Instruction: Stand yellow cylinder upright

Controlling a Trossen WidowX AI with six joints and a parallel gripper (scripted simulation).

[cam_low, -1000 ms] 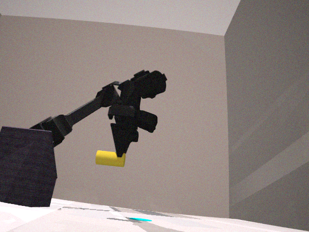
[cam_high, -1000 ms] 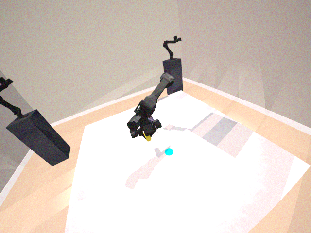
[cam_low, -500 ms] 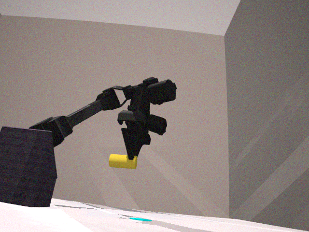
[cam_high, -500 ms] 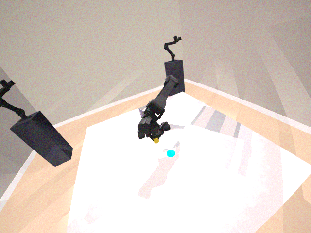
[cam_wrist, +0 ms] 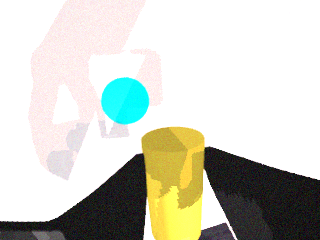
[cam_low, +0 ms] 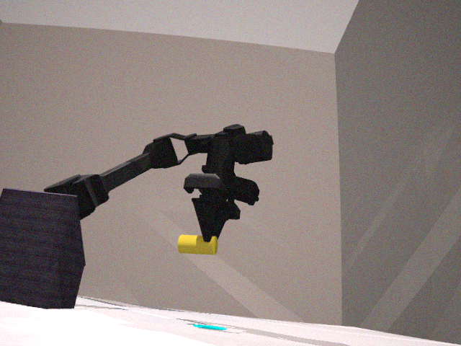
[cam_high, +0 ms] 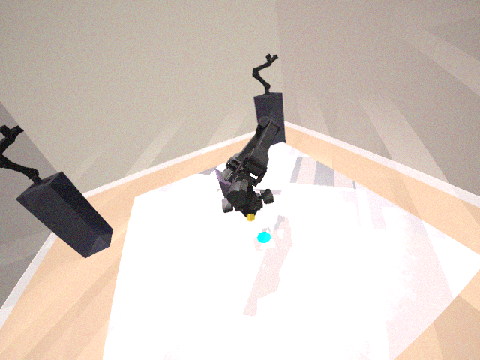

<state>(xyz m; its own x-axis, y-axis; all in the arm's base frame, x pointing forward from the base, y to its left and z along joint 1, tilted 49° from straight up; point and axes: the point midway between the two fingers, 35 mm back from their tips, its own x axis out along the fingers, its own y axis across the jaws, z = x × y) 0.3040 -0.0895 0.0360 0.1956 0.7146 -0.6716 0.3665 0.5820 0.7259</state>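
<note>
The cyan circle is 140 mm below my gripper tip, 30 mm to the left of it and 20 mm ahead of it. Round my gripper tip: yellow cylinder 20 mm behind, 10 mm to the left.
</note>
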